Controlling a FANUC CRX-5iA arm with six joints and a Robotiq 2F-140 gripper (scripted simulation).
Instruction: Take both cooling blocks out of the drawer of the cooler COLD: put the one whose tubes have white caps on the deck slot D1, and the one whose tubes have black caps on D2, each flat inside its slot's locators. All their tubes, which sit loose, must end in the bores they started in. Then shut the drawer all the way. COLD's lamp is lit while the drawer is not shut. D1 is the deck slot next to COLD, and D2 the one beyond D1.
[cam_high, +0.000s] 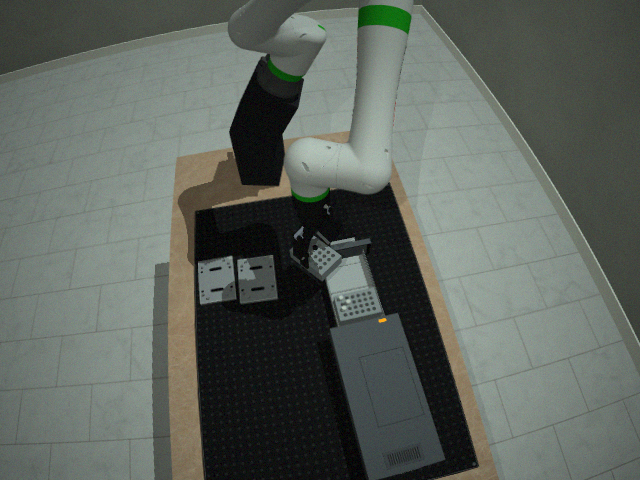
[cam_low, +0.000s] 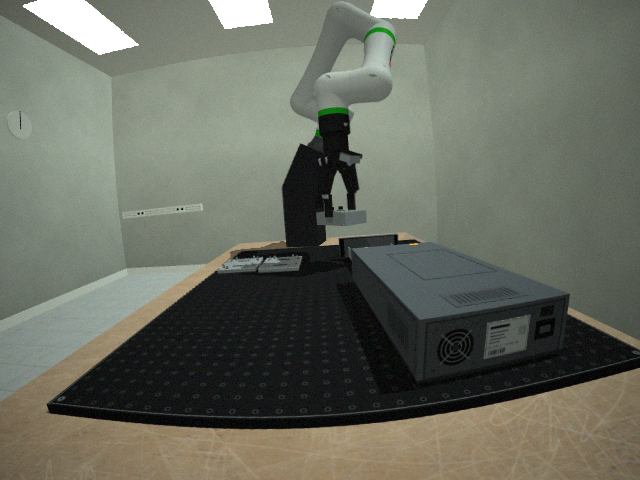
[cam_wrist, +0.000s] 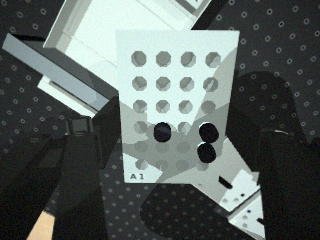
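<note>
My gripper is now 33 cm to the left of the slot D2, 17 cm above it and 6 cm past it. The rest, counted from my hand: deck slot D1: 19 cm to the right, 17 cm below, 4 cm behind; grey cooling block: 3 cm below; drawer: 13 cm below, 10 cm to the left, 5 cm ahead.
</note>
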